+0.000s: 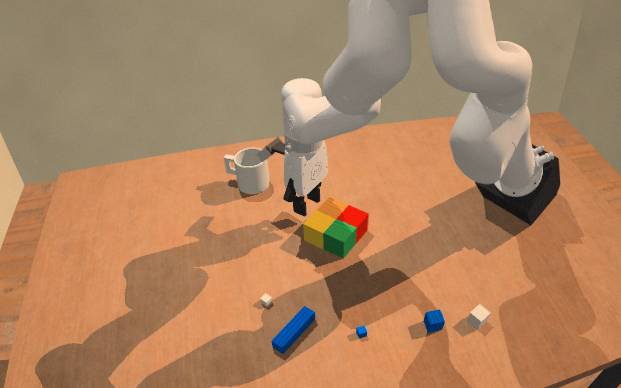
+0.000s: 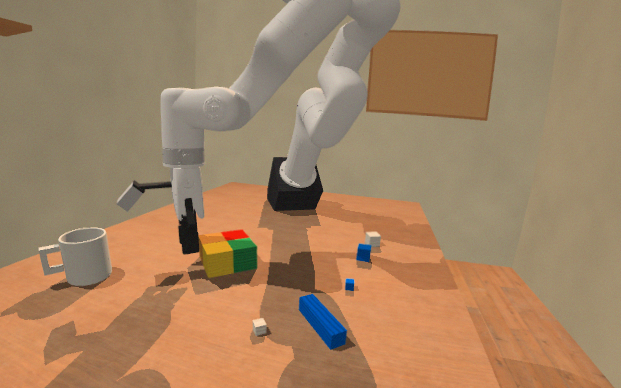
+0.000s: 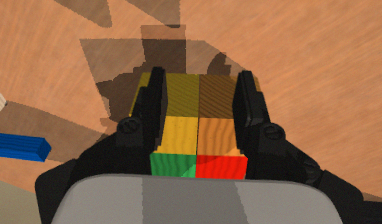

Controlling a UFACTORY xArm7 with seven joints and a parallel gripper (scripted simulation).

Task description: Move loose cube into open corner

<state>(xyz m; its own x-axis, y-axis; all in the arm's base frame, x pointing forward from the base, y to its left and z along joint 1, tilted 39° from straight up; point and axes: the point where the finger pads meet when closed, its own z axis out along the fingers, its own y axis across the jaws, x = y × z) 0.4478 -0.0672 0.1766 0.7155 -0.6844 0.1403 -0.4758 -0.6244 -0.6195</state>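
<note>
My hand is 3 cm past the yellow cube, 5 cm to the right of it and 4 cm above it. Round my hand: red cube (10 cm behind, 4 cm to the left, 4 cm below); then green cube (7 cm behind, 8 cm to the left, 4 cm below); then orange cube (6 cm behind, 1 cm to the left, 4 cm below).
</note>
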